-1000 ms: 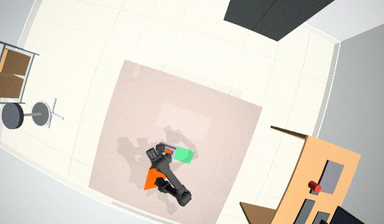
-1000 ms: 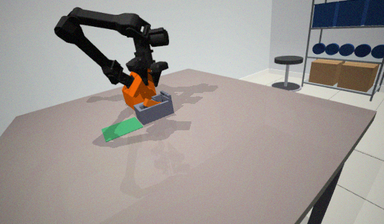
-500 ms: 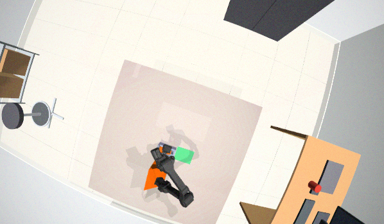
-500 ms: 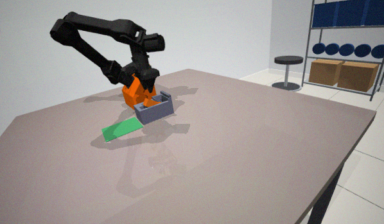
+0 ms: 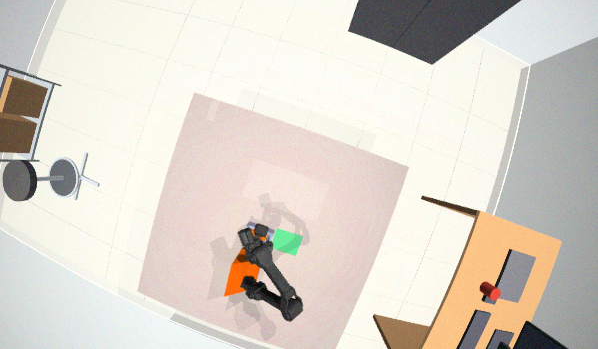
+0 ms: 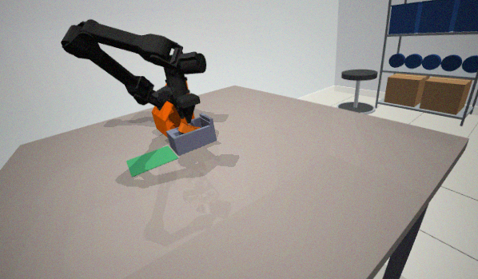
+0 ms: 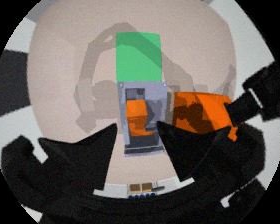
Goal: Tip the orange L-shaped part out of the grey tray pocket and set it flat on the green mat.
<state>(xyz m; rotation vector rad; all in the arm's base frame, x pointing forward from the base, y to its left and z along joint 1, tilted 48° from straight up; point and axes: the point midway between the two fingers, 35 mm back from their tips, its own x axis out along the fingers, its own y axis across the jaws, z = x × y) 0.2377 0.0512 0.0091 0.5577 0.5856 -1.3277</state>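
Now: gripper tip 60 mm above the orange L-shaped part, 30 mm to the right of it and 20 mm past it. Round my gripper tip: green mat 140 mm to the right, 110 mm below.
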